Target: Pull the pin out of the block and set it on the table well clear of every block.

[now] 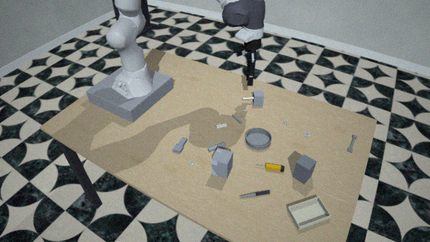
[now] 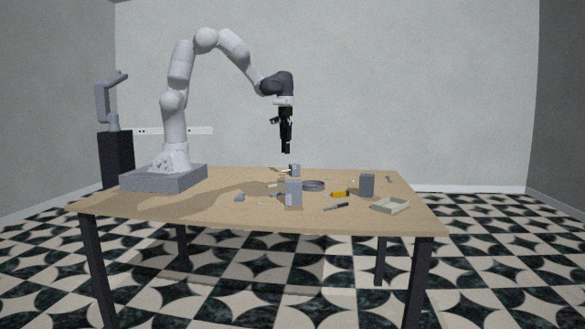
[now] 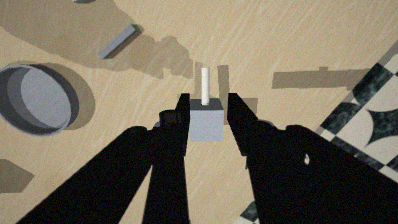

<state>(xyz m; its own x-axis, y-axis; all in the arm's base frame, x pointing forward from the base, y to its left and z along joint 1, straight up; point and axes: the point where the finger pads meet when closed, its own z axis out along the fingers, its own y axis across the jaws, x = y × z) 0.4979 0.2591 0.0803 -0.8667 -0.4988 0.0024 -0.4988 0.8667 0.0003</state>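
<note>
My gripper is now 1 cm short of the cream pin, 1 cm to the right of it and 13 cm above it. From my hand the other things lie so: round grey dish: 16 cm ahead, 22 cm to the right, 15 cm below; then short grey bar: 1 cm ahead, 15 cm to the right, 15 cm below; then small grey block: 4 cm ahead, 2 cm to the left, 13 cm below.
</note>
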